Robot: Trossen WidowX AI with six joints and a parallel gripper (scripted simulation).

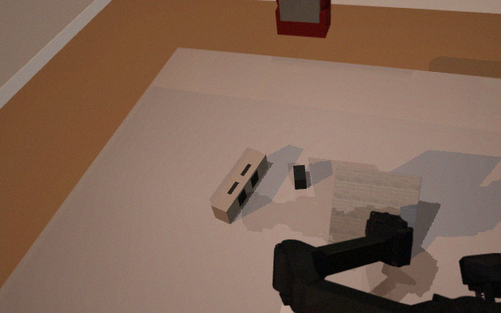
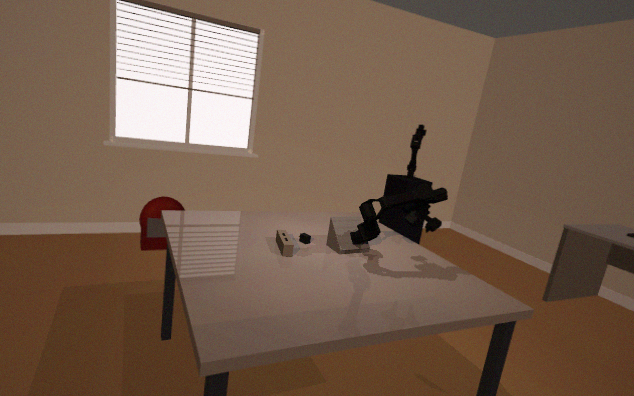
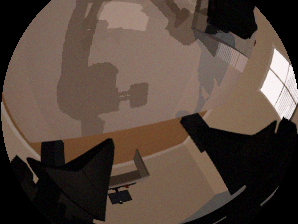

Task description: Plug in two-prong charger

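My gripper tip is now 410 mm short of the black two-prong charger, 360 mm to the left of it and 170 mm above it.
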